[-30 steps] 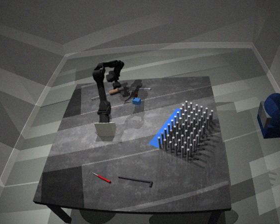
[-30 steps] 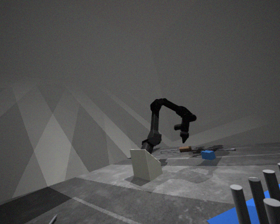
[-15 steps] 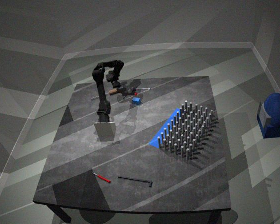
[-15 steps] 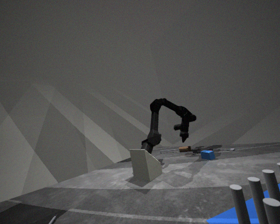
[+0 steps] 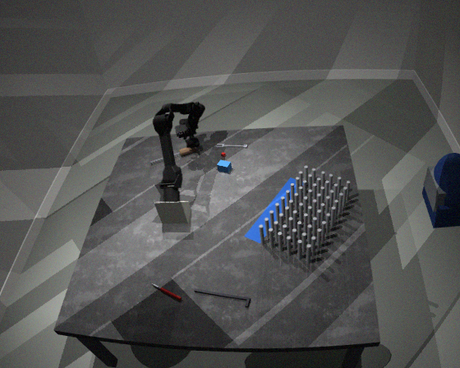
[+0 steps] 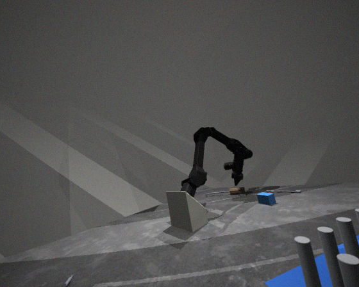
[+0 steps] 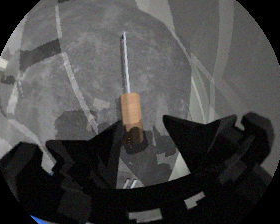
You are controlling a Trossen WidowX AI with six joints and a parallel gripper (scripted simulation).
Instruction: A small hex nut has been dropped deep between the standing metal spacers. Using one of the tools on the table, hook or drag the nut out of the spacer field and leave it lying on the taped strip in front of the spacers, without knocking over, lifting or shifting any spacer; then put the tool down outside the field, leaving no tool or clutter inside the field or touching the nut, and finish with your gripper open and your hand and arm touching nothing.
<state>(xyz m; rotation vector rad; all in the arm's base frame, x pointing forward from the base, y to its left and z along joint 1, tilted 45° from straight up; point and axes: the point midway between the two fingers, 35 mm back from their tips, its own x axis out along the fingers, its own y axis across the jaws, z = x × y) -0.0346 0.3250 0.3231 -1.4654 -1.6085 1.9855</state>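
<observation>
The small red piece lies 200 mm ahead of my gripper tip, 30 mm to the right of it and 60 mm below it. The rest, counted from my gripper tip: silver wrench 240 mm ahead, 50 mm to the left, 60 mm below; then blue taped strip 500 mm ahead, 400 mm to the right, 70 mm below; then blue cube 230 mm ahead, 140 mm to the right, 50 mm below.
</observation>
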